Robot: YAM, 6 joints.
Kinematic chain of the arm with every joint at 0, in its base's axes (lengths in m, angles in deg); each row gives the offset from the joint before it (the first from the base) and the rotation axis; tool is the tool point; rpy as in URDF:
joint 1: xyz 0 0 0.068 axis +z
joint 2: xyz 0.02 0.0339 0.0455 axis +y
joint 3: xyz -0.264 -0.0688 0 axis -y
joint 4: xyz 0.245 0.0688 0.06 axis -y
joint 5: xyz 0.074 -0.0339 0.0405 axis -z
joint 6: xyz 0.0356 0 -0.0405 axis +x
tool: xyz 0 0 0 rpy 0 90 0
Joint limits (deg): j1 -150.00..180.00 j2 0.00..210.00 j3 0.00..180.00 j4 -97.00..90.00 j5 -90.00..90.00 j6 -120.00..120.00
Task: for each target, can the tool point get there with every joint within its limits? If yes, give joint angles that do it. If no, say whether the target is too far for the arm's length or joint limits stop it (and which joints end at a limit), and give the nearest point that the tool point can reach.
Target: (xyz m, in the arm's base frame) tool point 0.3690 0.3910 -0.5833
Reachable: no: too far | nearest point 0.2838 0.3007 -0.3406 | short by 0.273 m
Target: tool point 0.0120 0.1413 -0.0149
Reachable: yes | joints 93.68 133.05 32.84 -37.18 36.29 72.33
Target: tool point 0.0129 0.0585 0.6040
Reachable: yes | joints 112.61 70.92 139.71 -75.06 75.20 21.30
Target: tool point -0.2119 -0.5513 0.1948
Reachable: yes | joints -111.64 151.74 143.05 -28.57 -10.20 -76.45
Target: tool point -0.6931 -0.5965 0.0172
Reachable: no: too far | nearest point -0.4868 -0.4189 0.0465 | short by 0.274 m
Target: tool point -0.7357 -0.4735 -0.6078
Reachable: no: too far | nearest point -0.4307 -0.2772 -0.2665 | short by 0.498 m
